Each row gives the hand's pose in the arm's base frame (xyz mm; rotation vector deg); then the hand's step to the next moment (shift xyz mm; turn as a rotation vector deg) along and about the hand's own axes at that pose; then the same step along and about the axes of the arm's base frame.
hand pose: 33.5 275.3 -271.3 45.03 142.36 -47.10
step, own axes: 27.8 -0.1 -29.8 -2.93 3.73 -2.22
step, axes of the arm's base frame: -27.0 29.6 7.5 4.11 2.79 1.67
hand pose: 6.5 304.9 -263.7 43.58 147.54 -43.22
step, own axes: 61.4 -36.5 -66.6 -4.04 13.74 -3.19
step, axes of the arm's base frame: -81.7 36.7 38.9 10.64 10.06 -0.95
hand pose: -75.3 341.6 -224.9 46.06 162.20 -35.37
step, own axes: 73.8 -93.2 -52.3 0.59 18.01 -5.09
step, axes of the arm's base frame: -112.8 -15.2 62.6 8.93 16.36 -1.81
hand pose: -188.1 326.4 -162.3 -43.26 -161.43 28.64
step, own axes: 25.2 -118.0 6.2 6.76 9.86 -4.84
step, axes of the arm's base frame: -76.4 -84.9 39.5 -0.08 12.81 1.47
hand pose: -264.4 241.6 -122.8 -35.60 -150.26 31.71
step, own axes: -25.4 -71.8 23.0 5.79 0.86 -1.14
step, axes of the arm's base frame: -13.6 -78.1 6.2 -3.98 3.87 2.17
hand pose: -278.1 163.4 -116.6 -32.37 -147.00 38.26
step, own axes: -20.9 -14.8 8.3 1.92 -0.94 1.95
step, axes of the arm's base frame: 9.1 -24.8 -4.9 -2.80 -0.53 -0.47
